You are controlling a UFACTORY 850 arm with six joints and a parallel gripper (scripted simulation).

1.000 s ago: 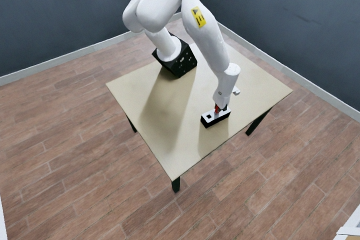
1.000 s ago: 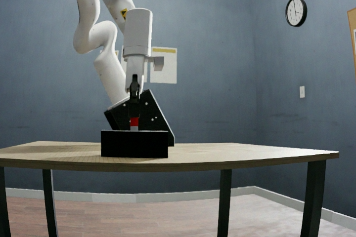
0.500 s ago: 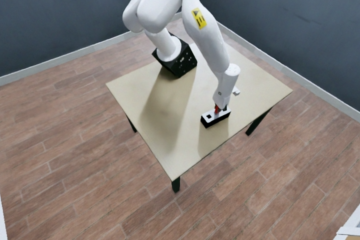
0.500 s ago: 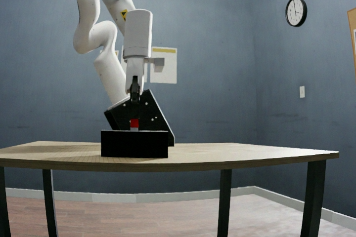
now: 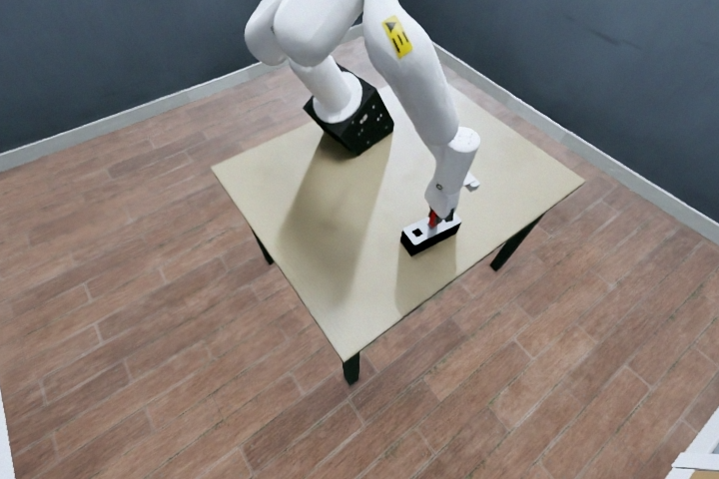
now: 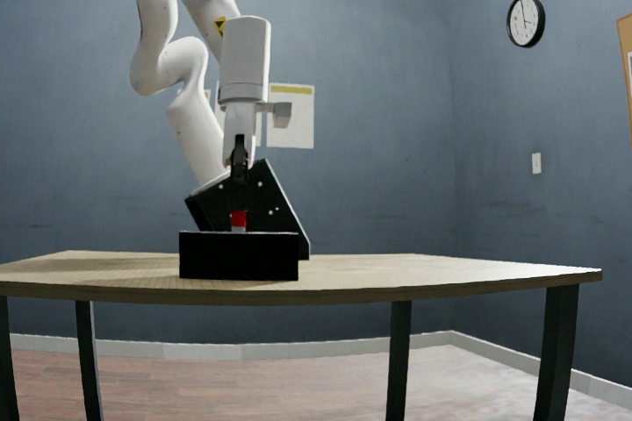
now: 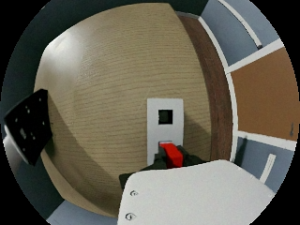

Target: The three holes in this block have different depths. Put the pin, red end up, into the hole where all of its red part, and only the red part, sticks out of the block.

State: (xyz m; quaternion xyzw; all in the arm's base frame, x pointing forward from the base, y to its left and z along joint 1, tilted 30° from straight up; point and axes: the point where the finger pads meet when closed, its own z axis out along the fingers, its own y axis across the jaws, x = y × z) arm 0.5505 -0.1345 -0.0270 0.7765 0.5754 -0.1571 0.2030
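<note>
Right now the black block is 9 cm below my hand. From my hand the other things lie so: pin: 1 cm below.
</note>
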